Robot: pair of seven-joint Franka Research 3 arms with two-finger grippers.
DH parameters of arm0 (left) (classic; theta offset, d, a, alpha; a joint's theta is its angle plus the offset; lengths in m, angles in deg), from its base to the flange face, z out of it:
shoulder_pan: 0 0.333 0 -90
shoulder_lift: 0 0 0 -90
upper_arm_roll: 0 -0.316 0.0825 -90
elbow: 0 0 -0.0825 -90
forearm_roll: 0 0.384 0 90
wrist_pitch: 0 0 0.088 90
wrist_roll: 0 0.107 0 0
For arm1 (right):
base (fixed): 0 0 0 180
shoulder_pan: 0 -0.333 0 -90
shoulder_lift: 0 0 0 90
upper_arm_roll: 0 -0.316 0.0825 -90
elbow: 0 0 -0.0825 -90
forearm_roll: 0 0.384 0 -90
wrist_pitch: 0 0 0.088 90
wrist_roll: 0 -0.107 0 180
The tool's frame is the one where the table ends.
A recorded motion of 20 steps. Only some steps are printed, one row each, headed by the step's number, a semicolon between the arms.
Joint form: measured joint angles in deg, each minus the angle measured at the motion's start. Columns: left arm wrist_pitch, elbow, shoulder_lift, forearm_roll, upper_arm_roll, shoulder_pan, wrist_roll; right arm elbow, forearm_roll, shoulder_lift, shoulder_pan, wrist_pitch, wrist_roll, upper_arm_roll.
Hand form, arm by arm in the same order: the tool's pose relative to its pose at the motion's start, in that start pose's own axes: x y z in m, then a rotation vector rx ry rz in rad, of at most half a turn. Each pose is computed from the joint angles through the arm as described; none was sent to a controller.
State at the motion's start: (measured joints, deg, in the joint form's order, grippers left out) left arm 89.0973 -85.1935 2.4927 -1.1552 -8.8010 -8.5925 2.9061; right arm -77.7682 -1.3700 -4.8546 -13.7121 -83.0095 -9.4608 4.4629
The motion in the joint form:
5: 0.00 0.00 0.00 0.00 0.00 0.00 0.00; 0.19 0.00 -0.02 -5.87 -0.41 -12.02 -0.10
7: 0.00 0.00 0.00 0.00 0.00 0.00 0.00; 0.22 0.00 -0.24 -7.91 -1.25 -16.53 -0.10
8: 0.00 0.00 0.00 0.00 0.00 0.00 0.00; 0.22 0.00 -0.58 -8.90 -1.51 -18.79 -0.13
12: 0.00 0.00 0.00 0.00 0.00 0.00 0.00; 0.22 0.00 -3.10 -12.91 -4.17 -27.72 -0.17
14: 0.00 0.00 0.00 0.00 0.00 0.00 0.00; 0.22 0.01 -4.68 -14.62 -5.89 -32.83 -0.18
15: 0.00 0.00 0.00 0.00 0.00 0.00 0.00; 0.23 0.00 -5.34 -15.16 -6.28 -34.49 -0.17
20: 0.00 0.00 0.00 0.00 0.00 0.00 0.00; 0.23 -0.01 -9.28 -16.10 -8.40 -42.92 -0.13
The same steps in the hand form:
5: 0.0000 0.0000 0.0000 0.0000 0.0000 0.0000; -0.0121 -0.0578 -0.0038 0.0049 0.0124 0.1057
7: 0.0000 0.0000 0.0000 0.0000 0.0000 0.0000; -0.0152 -0.0782 -0.0038 0.0100 0.0238 0.1487
8: 0.0000 0.0000 0.0000 0.0000 0.0000 0.0000; -0.0161 -0.0889 -0.0011 0.0100 0.0229 0.1702
12: 0.0000 0.0000 0.0000 0.0000 0.0000 0.0000; -0.0137 -0.1358 0.0189 0.0122 0.0274 0.2539
14: 0.0000 0.0000 0.0000 0.0000 0.0000 0.0000; -0.0108 -0.1579 0.0321 0.0141 0.0306 0.3121
15: 0.0000 0.0000 0.0000 0.0000 0.0000 0.0000; -0.0097 -0.1651 0.0382 0.0114 0.0274 0.3314
20: 0.0000 0.0000 0.0000 0.0000 0.0000 0.0000; 0.0053 -0.1860 0.0770 -0.0103 0.0057 0.4602

